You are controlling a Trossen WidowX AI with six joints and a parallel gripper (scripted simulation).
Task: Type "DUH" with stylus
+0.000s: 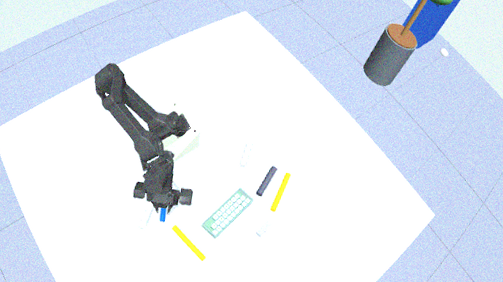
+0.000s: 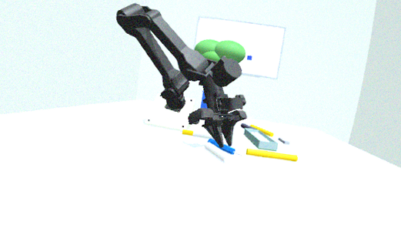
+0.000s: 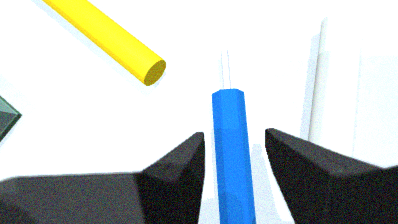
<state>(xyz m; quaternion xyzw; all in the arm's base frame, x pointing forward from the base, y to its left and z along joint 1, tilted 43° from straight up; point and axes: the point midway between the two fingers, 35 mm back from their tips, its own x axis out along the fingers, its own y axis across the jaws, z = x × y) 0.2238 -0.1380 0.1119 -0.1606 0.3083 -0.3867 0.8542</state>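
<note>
My gripper tip is now 11 cm past the yellow-tipped white pen and 9 cm to the right of it. From my gripper tip the other things lie so: dark grey rod 6 cm ahead, 37 cm to the left; yellow bar 12 cm ahead, 40 cm to the left; blue stylus 1 cm ahead, 1 cm to the right, 1 cm below.
</note>
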